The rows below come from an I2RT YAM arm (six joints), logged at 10 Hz.
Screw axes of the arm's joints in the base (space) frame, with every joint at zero. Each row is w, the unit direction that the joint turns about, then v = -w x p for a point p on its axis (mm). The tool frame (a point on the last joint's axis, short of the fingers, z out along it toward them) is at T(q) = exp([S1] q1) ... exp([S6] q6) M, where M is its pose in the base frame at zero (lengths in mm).
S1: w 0 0 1 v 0 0 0
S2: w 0 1 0 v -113.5 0 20
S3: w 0 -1 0 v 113.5 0 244
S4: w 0 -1 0 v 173.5 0 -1
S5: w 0 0 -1 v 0 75 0
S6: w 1 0 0 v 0 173.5 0
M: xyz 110.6 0 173.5 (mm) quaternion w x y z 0.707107 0 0.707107 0
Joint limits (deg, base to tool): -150..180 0..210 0..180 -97..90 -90..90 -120..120
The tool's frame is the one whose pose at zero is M.
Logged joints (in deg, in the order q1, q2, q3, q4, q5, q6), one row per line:
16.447, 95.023, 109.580, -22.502, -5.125, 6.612
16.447, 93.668, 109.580, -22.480, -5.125, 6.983
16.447, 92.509, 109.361, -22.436, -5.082, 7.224
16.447, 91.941, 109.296, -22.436, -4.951, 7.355
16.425, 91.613, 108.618, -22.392, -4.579, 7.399
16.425, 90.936, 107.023, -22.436, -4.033, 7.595
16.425, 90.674, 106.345, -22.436, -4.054, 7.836
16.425, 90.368, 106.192, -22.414, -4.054, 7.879
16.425, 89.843, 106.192, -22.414, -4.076, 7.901
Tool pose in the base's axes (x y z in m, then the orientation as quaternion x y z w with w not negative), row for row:
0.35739, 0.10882, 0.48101, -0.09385, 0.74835, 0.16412, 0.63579
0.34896, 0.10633, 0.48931, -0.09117, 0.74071, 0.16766, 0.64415
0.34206, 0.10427, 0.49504, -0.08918, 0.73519, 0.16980, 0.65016
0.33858, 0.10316, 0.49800, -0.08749, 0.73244, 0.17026, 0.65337
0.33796, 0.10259, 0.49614, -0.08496, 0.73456, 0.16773, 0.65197
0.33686, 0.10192, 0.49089, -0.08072, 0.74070, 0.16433, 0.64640
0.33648, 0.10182, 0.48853, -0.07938, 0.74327, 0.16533, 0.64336
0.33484, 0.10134, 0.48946, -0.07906, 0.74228, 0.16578, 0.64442
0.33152, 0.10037, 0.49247, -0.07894, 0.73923, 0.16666, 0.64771
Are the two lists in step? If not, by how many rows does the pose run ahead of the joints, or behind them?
They are in step.
